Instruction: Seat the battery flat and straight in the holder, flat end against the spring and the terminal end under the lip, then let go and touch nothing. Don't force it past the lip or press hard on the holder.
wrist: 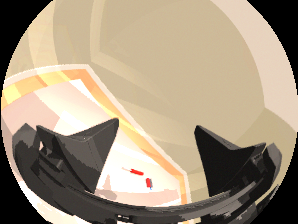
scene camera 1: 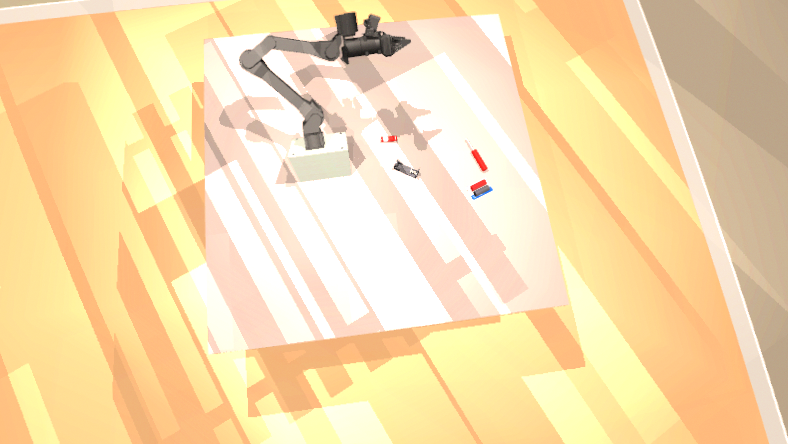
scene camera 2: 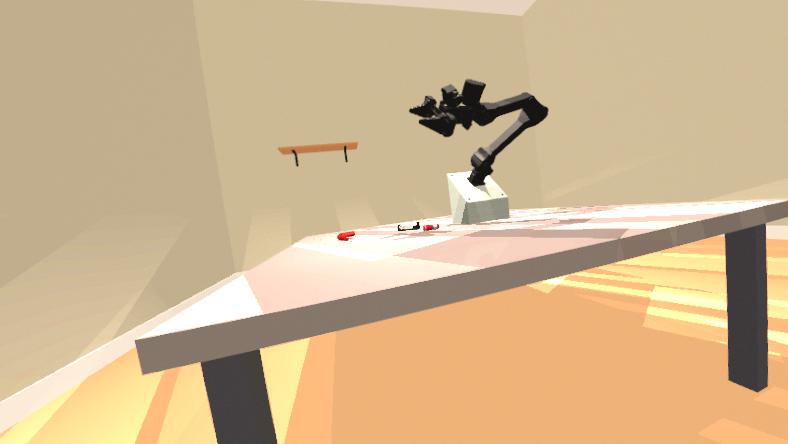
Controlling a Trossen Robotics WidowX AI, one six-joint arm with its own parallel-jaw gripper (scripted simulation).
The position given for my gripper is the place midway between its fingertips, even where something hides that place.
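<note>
I find my gripper (scene camera 2: 414,115), and the wrist view gives me the gripper (wrist: 158,126) too. It can be seen as the gripper (scene camera 1: 408,39) as well, and it is open, with nothing held in it.
</note>
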